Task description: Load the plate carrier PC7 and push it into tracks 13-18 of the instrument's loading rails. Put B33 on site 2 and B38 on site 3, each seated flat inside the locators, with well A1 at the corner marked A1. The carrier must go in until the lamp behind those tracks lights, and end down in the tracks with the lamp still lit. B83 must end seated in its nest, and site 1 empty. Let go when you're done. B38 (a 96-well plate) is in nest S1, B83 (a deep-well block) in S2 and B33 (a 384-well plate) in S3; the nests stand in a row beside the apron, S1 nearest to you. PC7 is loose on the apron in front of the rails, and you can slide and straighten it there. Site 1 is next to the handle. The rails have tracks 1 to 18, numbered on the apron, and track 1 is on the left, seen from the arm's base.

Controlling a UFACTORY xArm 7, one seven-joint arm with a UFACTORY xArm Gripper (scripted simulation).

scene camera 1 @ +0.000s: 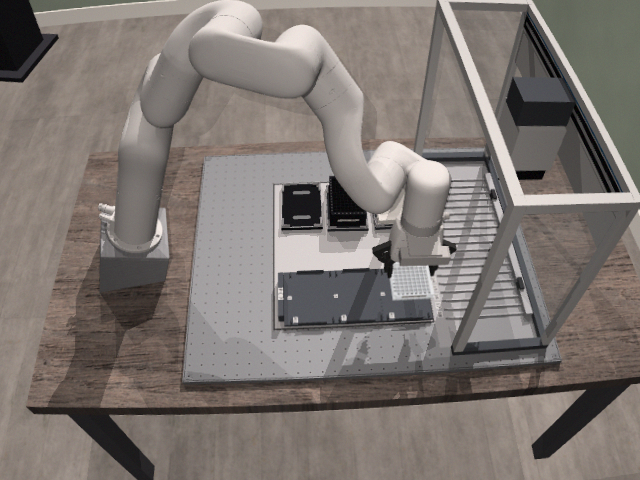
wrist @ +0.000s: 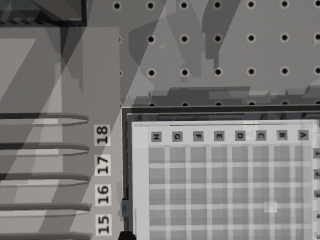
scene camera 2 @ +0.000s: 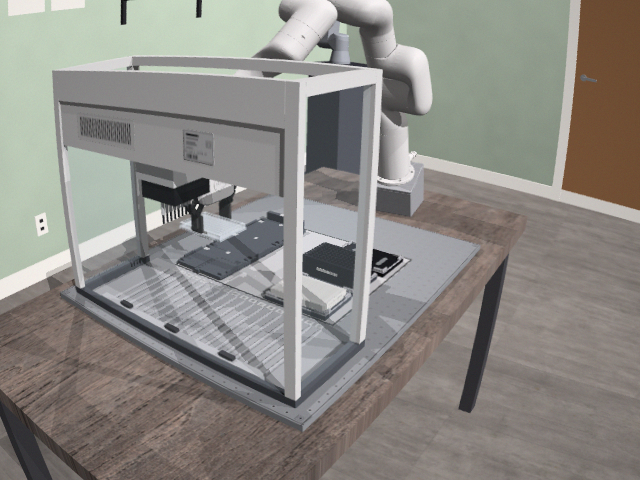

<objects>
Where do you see a nest S1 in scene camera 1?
292,204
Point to a dark carrier PC7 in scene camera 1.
At 350,296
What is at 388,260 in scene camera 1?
My gripper.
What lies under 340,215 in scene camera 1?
A black deep-well block B83.
</objects>
